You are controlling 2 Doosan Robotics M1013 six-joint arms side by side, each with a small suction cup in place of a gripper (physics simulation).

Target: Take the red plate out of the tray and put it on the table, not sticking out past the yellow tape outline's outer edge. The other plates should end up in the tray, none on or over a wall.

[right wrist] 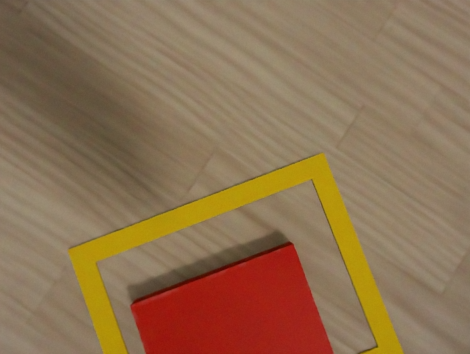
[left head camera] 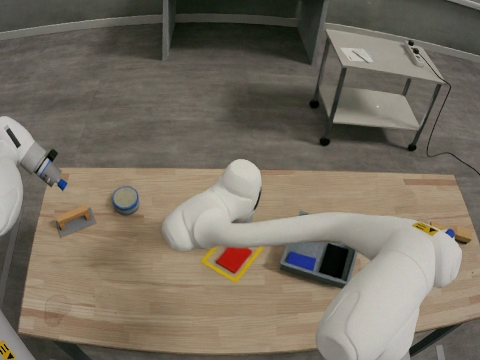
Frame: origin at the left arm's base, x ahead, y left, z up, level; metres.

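Where they show: left hand at its tool point: [left head camera: 65,186].
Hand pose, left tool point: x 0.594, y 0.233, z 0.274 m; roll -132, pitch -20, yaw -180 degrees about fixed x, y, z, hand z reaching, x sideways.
Note:
Each offset is from my left tool point to the centre of the thing. "pt": to the spot under its first point. Level surfaces: height alone.
The red plate @[dy -0.536, dx -0.040, dz -0.269 m] [left head camera: 234,260] [right wrist: 230,300] lies flat on the table @[dz -0.274 m] [left head camera: 150,300]. The parts that show are inside the yellow tape outline @[pt dy -0.485, dx -0.092, dz -0.273 m] [left head camera: 218,270] [right wrist: 200,211]; the lower part is cut off in the right wrist view. The grey tray @[dy -0.829, dx -0.026, dz -0.249 m] [left head camera: 312,276] stands to the right, partly behind the right arm. A blue plate @[dy -0.754, dx -0.064, dz -0.266 m] [left head camera: 301,261] and a black plate @[dy -0.875, dx -0.057, dz -0.267 m] [left head camera: 335,261] lie in it. My right suction cup is hidden behind its arm; the red plate lies on the table, apart from it. My left suction cup [left head camera: 62,185] is open and bears nothing, above the table's far left corner.
A trowel with a wooden handle @[dy +0.044, dx +0.050, dz -0.242 m] [left head camera: 73,215] and a round blue-rimmed tin @[dy -0.150, dx +0.149, dz -0.252 m] [left head camera: 125,199] are at the left. A wooden-handled tool @[dy -1.427, dx +0.038, dz -0.250 m] [left head camera: 461,233] lies at the far right, partly behind the right arm. The right arm reaches over the tray and the table's middle.

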